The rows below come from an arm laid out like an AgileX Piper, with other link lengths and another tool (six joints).
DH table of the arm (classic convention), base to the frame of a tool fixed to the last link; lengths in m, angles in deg. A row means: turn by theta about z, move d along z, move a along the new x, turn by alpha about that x. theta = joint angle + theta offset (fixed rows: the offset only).
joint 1: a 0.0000; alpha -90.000; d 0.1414; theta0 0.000
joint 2: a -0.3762; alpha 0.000; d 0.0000; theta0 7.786
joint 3: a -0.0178; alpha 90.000; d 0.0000; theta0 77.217
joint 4: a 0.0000; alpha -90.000; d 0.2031; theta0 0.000
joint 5: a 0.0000; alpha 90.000; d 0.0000; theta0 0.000
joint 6: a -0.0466; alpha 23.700; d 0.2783; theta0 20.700
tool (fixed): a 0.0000; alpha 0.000; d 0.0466; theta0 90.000
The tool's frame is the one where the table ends.
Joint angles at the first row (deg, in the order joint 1, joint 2, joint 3, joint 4, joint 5, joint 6):
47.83 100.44 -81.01 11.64 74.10 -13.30
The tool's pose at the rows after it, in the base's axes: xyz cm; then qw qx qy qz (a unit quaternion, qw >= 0):
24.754, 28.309, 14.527, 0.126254, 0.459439, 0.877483, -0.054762
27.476, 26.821, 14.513, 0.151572, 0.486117, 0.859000, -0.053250
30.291, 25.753, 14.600, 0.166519, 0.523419, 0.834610, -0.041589
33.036, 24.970, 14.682, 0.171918, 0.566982, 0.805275, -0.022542
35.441, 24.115, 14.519, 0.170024, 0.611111, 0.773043, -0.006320
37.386, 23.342, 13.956, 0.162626, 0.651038, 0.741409, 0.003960
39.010, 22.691, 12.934, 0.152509, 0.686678, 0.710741, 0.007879
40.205, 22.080, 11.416, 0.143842, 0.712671, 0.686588, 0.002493
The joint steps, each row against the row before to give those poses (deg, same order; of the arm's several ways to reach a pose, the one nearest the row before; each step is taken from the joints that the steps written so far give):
-1.18 0.00 0.16 -3.77 -1.28 2.12
-1.88 0.00 0.42 -3.00 -2.14 2.16
-2.49 0.00 0.73 -1.55 -3.48 2.43
-2.84 0.02 1.17 -0.26 -4.59 2.56
-2.85 0.30 1.34 0.44 -4.56 2.69
-2.45 0.83 1.25 0.85 -4.07 2.65
-1.95 1.48 1.02 0.90 -3.66 2.79
-1.36 2.09 0.67 0.45 -2.69 2.42

